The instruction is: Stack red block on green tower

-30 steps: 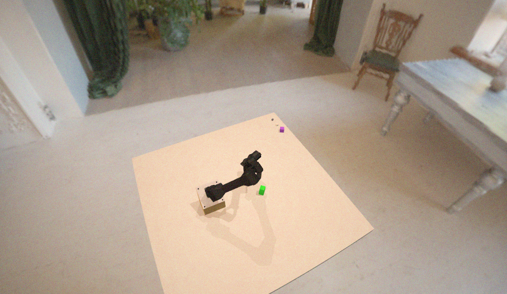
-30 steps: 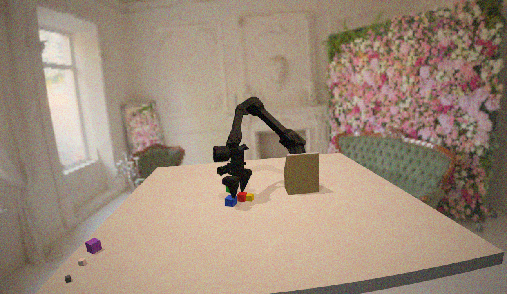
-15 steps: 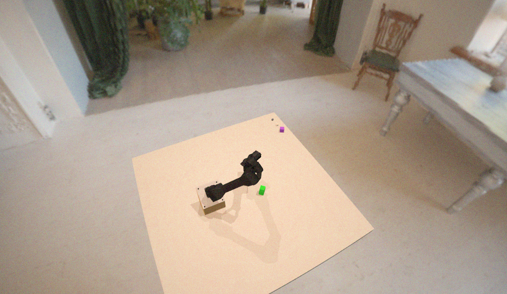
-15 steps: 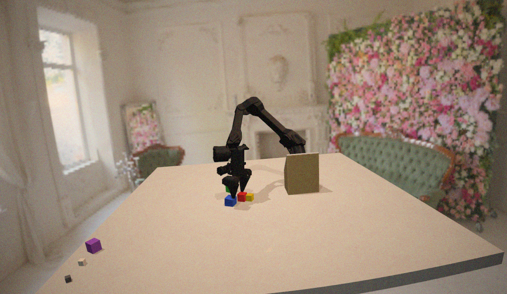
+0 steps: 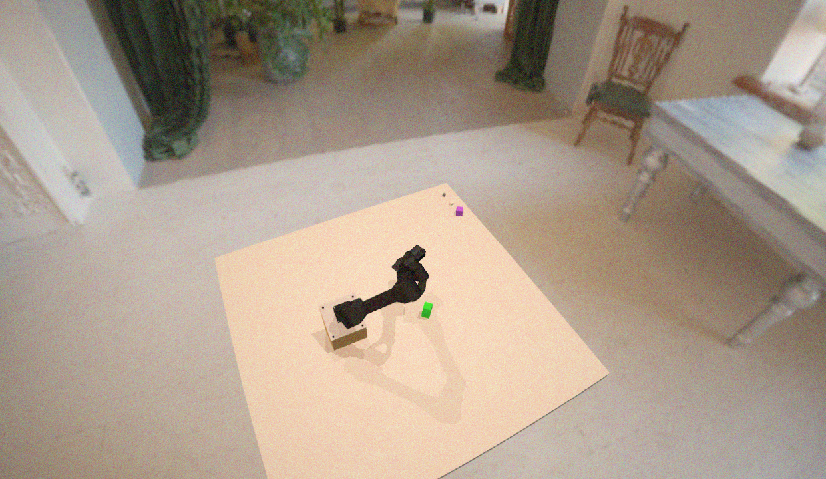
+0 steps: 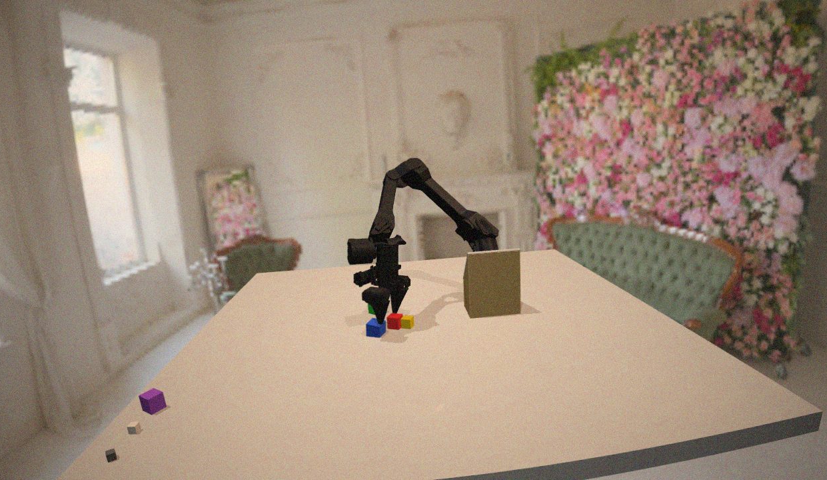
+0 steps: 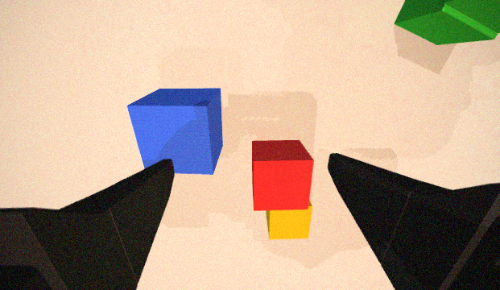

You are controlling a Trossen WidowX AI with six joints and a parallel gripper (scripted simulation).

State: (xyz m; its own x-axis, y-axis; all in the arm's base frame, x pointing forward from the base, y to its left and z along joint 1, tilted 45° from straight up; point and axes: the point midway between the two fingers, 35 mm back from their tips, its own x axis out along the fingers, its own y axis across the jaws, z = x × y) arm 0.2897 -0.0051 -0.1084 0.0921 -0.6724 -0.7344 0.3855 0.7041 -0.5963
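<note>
My gripper tip is now 20 mm past the red block, 10 mm to the left of it and 10 mm above it. The rest, counted from my gripper tip: blue block (30 mm ahead, 30 mm to the left, 10 mm below); then purple cube (480 mm ahead, 350 mm to the left, 10 mm below); then small yellow block (50 mm behind, 10 mm to the right, 20 mm below).
</note>
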